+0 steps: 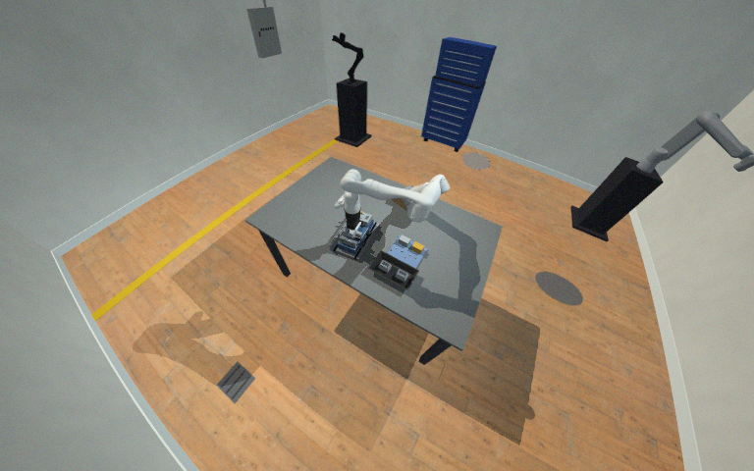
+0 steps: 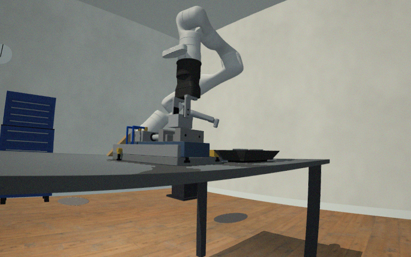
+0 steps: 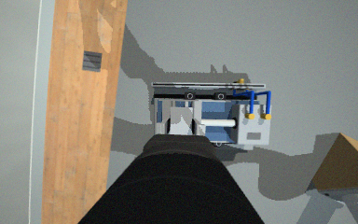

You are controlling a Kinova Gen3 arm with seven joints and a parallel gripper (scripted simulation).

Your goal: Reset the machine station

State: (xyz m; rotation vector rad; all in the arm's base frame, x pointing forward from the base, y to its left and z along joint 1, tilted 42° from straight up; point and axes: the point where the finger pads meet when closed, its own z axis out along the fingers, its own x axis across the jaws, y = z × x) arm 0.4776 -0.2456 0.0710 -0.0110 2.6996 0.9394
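Right now the gray blank is 30 mm below my hand. Round my hand: yellow brass blank: 360 mm to the left, 170 mm behind, 120 mm below.
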